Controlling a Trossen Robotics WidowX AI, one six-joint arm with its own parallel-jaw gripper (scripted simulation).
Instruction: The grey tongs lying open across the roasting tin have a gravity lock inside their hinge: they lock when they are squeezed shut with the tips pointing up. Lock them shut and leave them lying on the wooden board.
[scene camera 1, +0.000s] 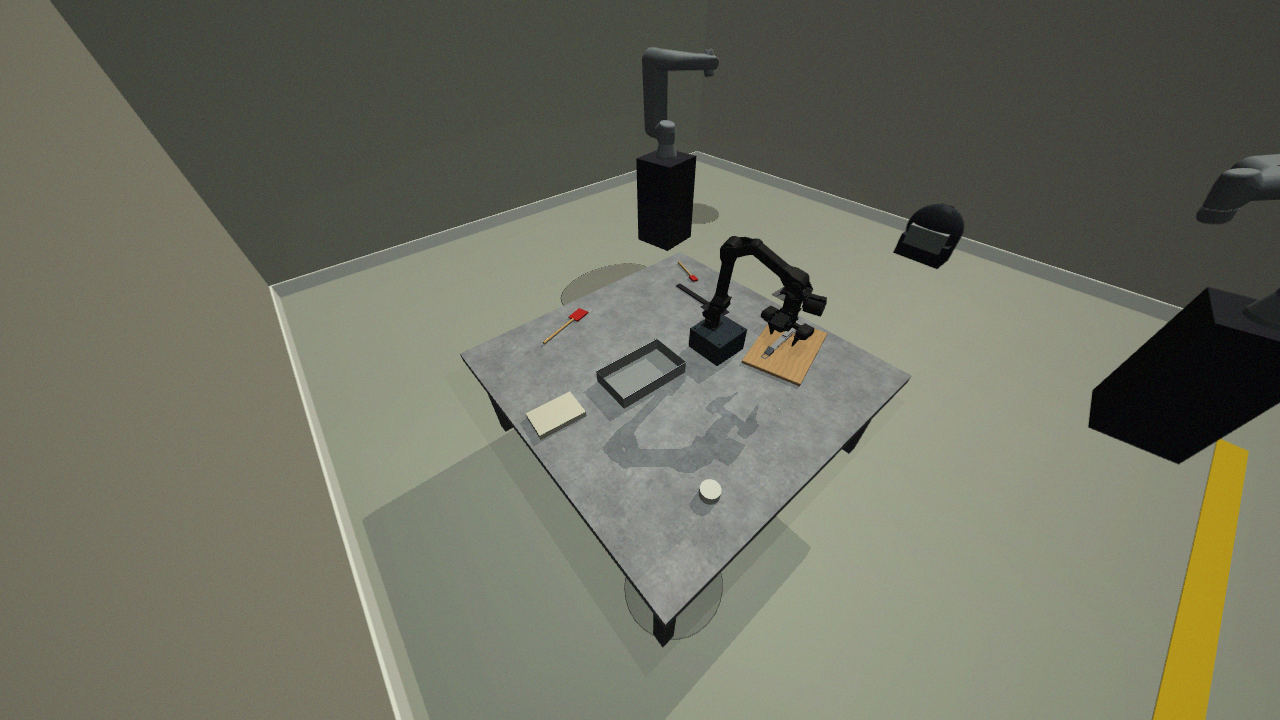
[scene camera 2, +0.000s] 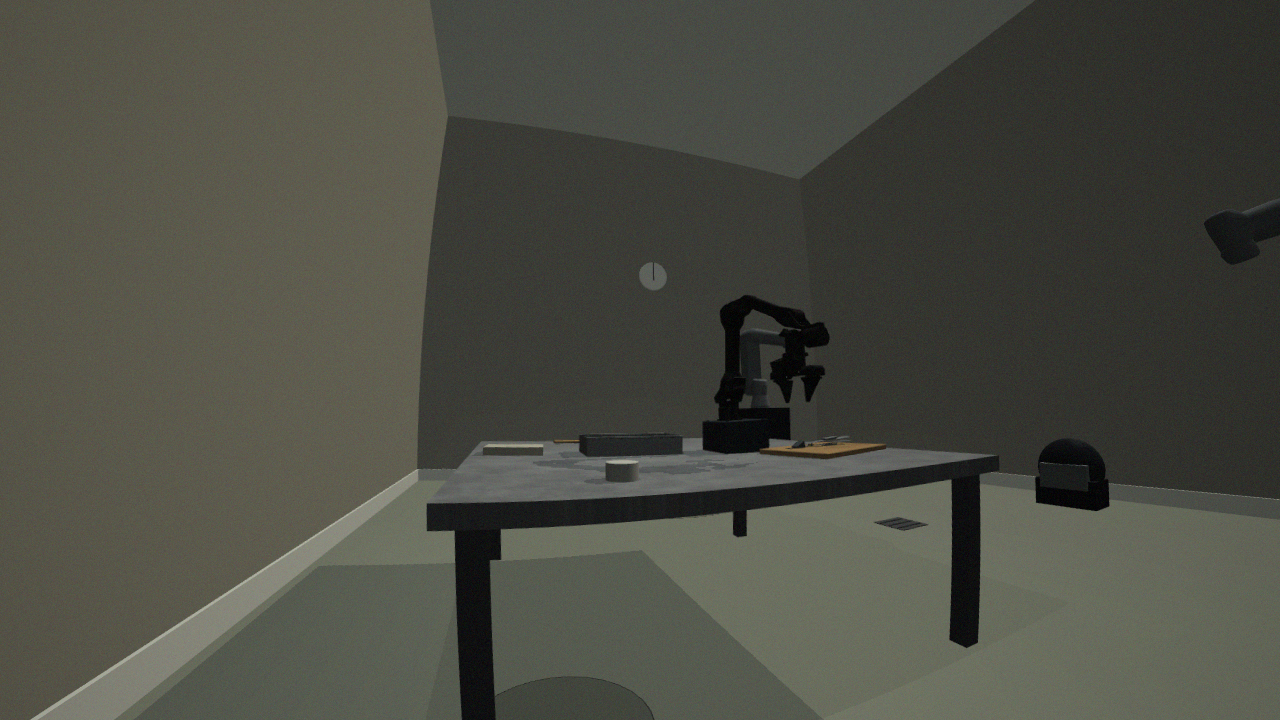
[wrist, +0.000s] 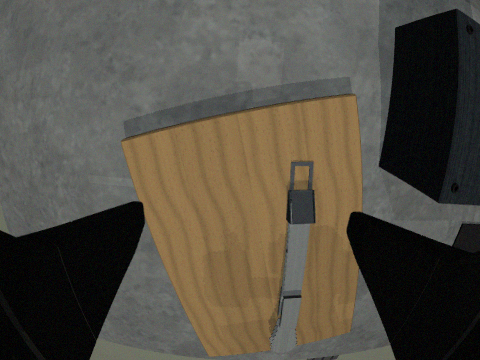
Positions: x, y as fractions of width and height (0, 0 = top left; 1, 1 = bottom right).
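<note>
Open and holding nothing, my gripper (scene camera 1: 0.61, 0.47) is in view, and the wrist view shows my gripper (wrist: 0.52, 0.61) as well. There is a roasting tin (scene camera 1: 0.49, 0.53) too, and scene camera 2 also gives me the roasting tin (scene camera 2: 0.48, 0.62). I see a cream slab (scene camera 1: 0.43, 0.58) as well; in the wrist view the cream slab is out of frame.
</note>
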